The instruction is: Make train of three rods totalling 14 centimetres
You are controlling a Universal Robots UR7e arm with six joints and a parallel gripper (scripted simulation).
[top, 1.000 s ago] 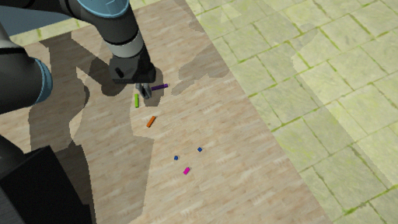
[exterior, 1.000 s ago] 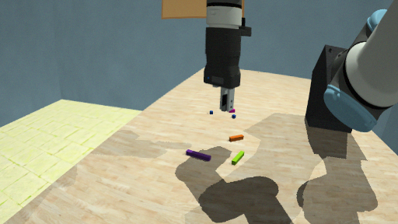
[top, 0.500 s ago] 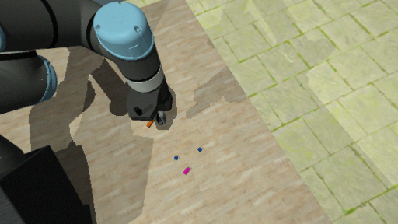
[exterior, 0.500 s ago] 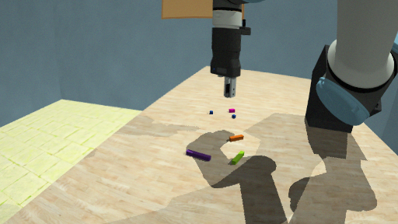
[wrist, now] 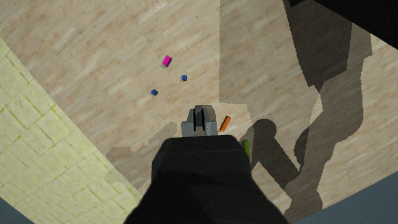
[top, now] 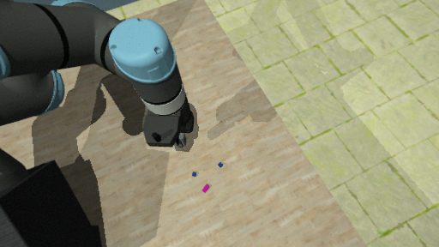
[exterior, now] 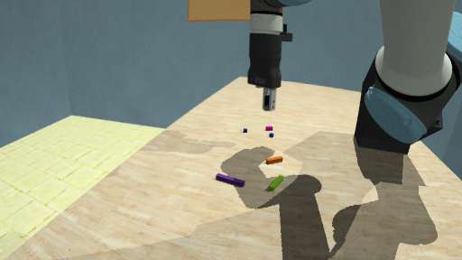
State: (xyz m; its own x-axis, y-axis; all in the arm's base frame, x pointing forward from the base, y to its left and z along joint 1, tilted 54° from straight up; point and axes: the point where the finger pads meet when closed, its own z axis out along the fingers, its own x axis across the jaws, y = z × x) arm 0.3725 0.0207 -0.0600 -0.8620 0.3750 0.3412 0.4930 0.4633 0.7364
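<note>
My gripper is now 3 cm past the orange rod, 8 cm to the right of it and 11 cm above it. The rest, counted from my hand: magenta rod (12 cm to the right, 11 cm below); grey rod (1 cm below); lime rod (5 cm behind, 18 cm to the left, 11 cm below).
</note>
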